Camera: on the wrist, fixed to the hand. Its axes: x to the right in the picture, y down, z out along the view.
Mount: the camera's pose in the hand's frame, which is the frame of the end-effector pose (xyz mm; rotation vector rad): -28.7 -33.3 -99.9 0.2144 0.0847 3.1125
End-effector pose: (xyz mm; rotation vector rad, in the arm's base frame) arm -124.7 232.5 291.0 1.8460 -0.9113 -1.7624
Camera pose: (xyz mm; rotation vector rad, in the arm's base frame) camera -20.0 262.7 298.0 -0.6697 -1.6345 0.5743
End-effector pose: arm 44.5 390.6 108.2 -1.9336 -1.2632 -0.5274
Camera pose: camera 8.2 304.0 163.8 -1.2604 2.0025 1.0402
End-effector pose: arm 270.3 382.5 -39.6 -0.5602 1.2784 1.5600
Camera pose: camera 288.2 277.7 -64.1 -1.2373 -0.6724 -1.0578
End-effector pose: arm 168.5 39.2 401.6 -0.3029 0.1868 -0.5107
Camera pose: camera 103.9 2.4 321.7 0.4379 0.4265 2.5259
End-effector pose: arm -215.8 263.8 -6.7 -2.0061 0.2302 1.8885
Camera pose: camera -113.5 252.8 29.8 -0.1584 -1.7536 -0.3879
